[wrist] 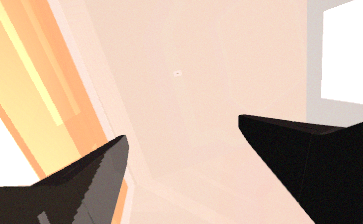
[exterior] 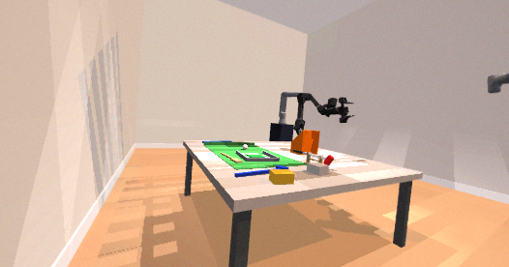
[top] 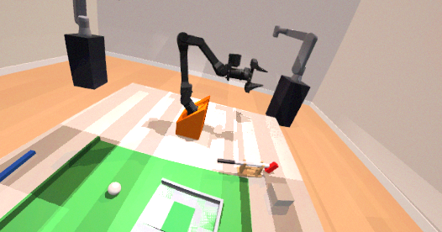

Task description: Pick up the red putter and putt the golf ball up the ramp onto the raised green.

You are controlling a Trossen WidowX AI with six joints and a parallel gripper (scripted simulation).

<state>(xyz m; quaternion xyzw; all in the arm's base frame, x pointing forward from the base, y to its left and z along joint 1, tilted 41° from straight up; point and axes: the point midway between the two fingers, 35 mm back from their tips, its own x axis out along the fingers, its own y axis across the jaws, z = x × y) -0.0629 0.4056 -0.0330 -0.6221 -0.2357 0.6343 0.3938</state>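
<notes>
The wooden stand is 330 mm ahead of my gripper tip, 40 mm to the right of it and 350 mm below it. Also, from my gripper tip: yellow block (750 mm ahead, 100 mm to the left, 360 mm below); then green mat (560 mm ahead, 450 mm to the right, 380 mm below); then white block (460 mm ahead, 70 mm to the left, 360 mm below).
</notes>
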